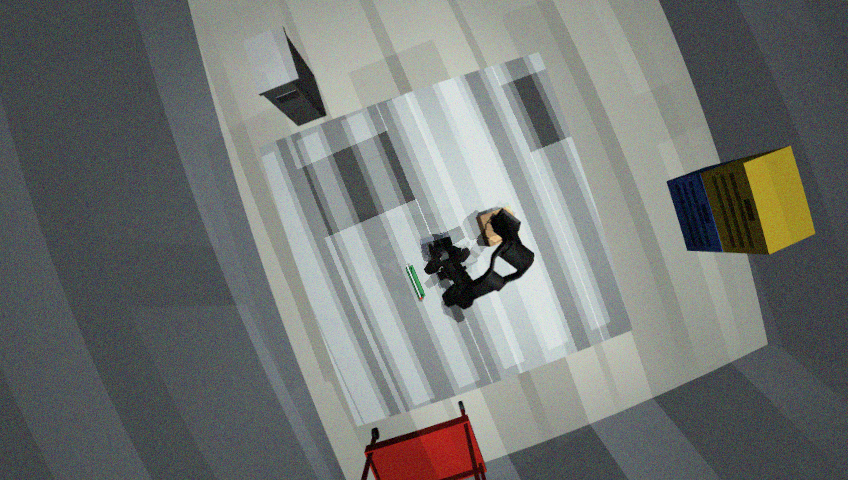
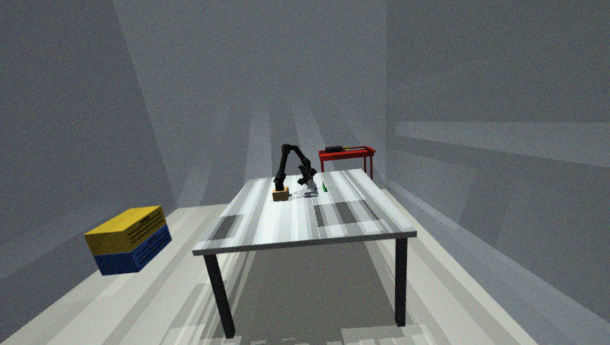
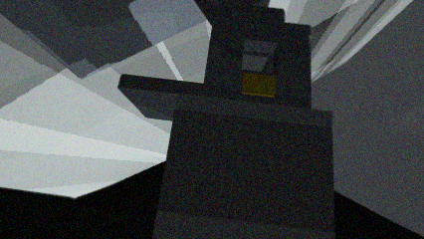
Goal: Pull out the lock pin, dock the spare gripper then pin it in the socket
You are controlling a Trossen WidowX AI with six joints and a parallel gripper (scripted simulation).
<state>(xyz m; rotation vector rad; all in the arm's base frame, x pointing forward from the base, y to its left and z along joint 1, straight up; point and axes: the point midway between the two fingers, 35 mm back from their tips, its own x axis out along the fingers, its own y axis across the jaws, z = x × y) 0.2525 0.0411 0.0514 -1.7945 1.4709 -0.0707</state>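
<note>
My gripper tip is now 1 cm to the right of the spare gripper. Also, from my gripper tip: green part: 12 cm ahead, 14 cm to the left, 10 cm below; then grey mount: 2 cm ahead, 2 cm to the left, 7 cm below.
</note>
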